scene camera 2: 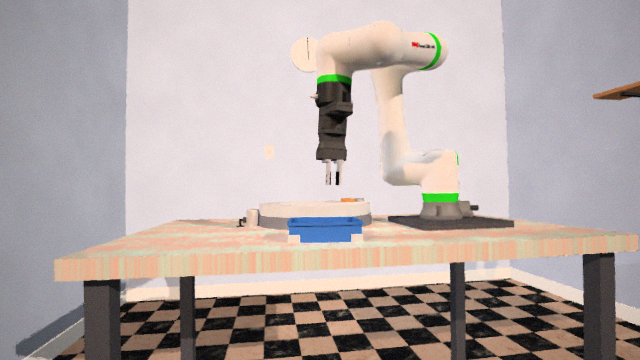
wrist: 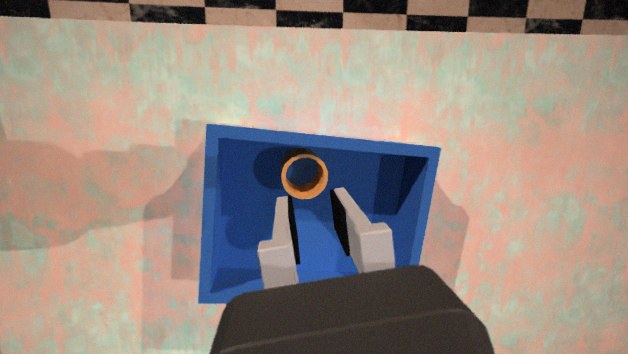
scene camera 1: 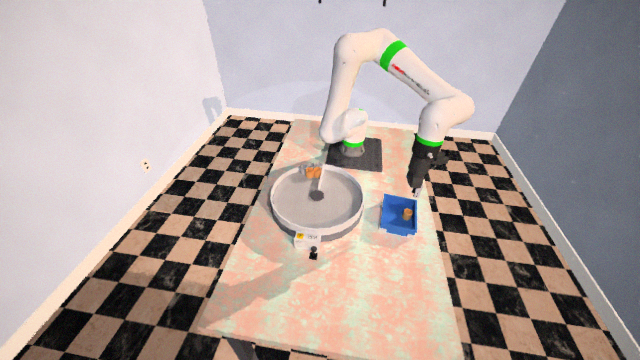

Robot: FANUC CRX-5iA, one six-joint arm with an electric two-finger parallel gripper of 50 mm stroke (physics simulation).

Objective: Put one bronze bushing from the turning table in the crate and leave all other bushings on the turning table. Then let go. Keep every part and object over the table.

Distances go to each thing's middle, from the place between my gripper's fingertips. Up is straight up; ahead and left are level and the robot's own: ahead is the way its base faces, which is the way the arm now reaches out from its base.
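Labels:
The blue crate (scene camera 2: 301, 229) is here, and my gripper is 5 cm to the left of it, 1 cm short of it and 12 cm above it.

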